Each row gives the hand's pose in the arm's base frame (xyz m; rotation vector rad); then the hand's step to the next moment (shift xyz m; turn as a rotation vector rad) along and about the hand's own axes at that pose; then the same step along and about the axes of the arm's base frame.
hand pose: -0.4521 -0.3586 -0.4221 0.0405 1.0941 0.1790
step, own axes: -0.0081 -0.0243 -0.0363 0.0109 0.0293 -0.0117
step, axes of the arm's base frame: -0.0328 -0.0273 -0.0125 -0.0092 0.0300 -0.0114
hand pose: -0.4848 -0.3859 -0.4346 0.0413 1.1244 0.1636
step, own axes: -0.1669 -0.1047 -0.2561 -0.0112 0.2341 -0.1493
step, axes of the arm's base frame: -0.2894 -0.1413 0.0265 -0.1648 0.2220 -0.0275
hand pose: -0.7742 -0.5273 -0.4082 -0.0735 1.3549 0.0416
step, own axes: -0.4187 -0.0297 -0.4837 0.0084 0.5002 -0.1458
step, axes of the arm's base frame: -0.5586 -0.0616 0.3071 -0.1765 0.4873 -0.0536
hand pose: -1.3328 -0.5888 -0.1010 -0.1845 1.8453 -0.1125
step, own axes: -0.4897 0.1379 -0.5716 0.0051 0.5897 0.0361
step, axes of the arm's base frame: -0.4259 0.2156 0.5981 -0.0071 0.5792 -0.1165
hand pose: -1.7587 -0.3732 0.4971 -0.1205 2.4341 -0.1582
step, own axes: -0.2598 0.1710 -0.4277 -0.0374 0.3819 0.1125
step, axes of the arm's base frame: -0.0868 0.2375 0.4644 0.0840 0.3730 -0.1171
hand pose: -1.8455 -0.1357 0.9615 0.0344 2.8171 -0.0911
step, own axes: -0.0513 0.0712 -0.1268 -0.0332 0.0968 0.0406
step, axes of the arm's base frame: 0.0110 0.0788 0.1321 0.0476 0.0934 -0.0336
